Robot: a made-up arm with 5 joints.
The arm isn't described. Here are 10 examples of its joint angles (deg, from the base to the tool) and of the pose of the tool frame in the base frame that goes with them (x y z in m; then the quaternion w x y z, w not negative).
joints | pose
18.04 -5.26 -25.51 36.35 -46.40 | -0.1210 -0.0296 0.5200 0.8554 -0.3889 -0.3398 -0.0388
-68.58 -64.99 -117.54 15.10 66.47 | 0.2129 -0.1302 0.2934 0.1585 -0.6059 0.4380 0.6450
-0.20 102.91 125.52 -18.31 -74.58 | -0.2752 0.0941 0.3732 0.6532 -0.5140 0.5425 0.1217
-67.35 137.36 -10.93 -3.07 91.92 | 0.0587 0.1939 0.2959 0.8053 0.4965 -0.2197 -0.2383
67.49 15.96 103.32 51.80 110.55 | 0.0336 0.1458 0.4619 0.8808 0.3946 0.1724 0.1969
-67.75 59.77 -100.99 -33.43 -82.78 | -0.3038 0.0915 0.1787 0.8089 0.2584 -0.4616 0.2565
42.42 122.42 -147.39 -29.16 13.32 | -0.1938 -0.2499 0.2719 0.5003 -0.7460 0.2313 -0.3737
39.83 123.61 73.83 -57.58 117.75 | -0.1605 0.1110 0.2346 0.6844 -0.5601 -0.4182 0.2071
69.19 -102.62 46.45 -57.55 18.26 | 0.1422 0.0968 0.2961 0.7098 -0.0956 0.6461 -0.2640
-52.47 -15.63 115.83 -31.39 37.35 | 0.1495 -0.0924 0.5602 0.5915 0.7455 -0.2464 -0.1833
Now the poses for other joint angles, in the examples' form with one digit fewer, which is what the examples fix.
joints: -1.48 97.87 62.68 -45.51 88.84
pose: -0.139 0.185 0.373 0.868 -0.173 -0.423 0.193
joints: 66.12 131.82 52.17 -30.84 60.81
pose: -0.075 -0.006 0.289 0.433 -0.414 -0.539 0.593
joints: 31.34 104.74 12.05 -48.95 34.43
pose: 0.000 0.040 0.238 0.662 -0.518 -0.440 0.316
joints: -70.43 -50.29 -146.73 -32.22 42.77
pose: 0.201 -0.234 0.345 0.182 0.612 -0.304 -0.708
